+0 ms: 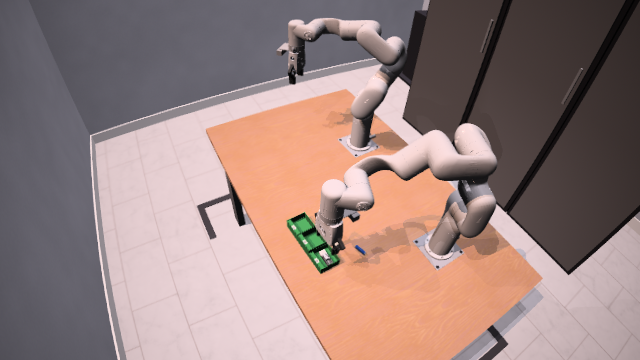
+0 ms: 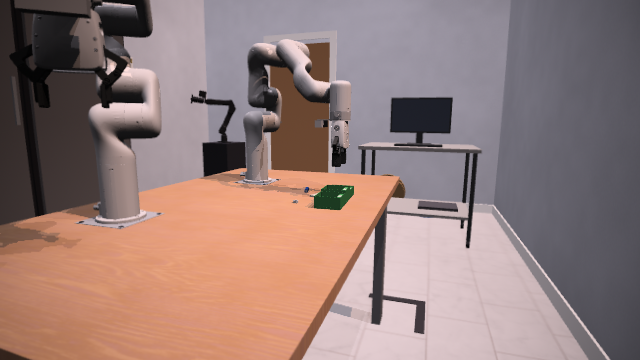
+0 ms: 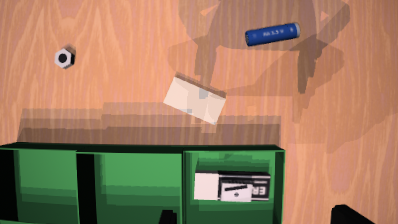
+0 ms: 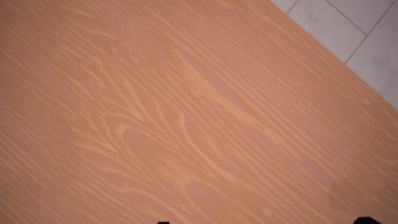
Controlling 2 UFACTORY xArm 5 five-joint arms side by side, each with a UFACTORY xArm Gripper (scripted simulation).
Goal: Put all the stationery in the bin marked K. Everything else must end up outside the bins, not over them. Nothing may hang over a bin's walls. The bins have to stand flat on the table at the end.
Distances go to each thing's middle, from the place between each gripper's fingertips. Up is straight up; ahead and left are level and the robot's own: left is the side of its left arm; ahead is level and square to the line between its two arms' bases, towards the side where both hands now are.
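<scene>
My left hand (image 2: 339, 165) is 10 mm to the left of the black-and-white eraser (image 3: 207, 182) and 110 mm above it. Still counting from my left hand, the cream block (image 3: 181, 95) is 40 mm to the right, 70 mm behind and 120 mm below, and the blue battery (image 3: 278, 33) is 140 mm behind, 20 mm to the left and 120 mm below. The three joined green bins (image 1: 301, 225), from that same left hand, are 80 mm to the right, 20 mm ahead and 100 mm below.
From my right hand (image 2: 76, 108), you'd have the three joined green bins 220 mm ahead, 710 mm to the left and 280 mm below, and the black-and-white eraser 200 mm ahead, 780 mm to the left and 280 mm below. The cream block is 130 mm ahead of my right hand, 750 mm to the left of it and 300 mm below it, while the blue battery is 60 mm ahead of that hand, 810 mm to the left and 290 mm below.
</scene>
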